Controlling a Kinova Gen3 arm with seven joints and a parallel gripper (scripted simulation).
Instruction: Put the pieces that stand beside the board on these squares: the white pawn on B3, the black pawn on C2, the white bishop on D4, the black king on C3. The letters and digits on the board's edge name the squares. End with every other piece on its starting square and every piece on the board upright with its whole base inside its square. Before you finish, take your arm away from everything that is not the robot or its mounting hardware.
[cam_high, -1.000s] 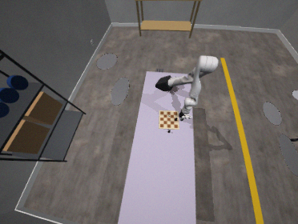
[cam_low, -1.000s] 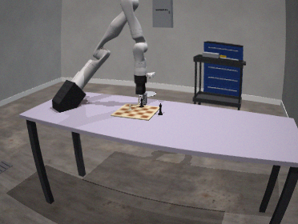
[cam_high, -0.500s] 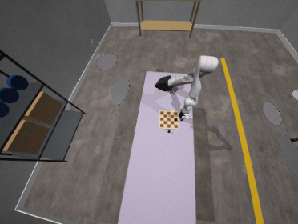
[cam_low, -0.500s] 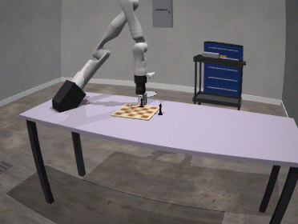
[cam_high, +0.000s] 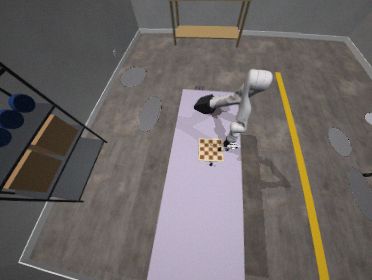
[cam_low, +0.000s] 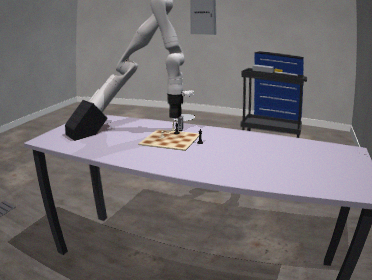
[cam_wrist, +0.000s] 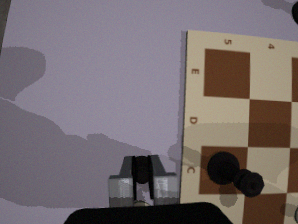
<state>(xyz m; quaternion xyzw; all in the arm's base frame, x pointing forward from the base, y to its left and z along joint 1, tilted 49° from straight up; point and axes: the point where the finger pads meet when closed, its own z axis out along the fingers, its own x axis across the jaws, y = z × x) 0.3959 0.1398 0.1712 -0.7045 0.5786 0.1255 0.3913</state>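
Right now my hand is 40 mm past the white bishop and 10 mm to the left of it. From my hand the other things lie so: white pawn (140 mm to the right); then chessboard (140 mm to the right, 30 mm ahead, 20 mm below); then black pawn (10 mm below).
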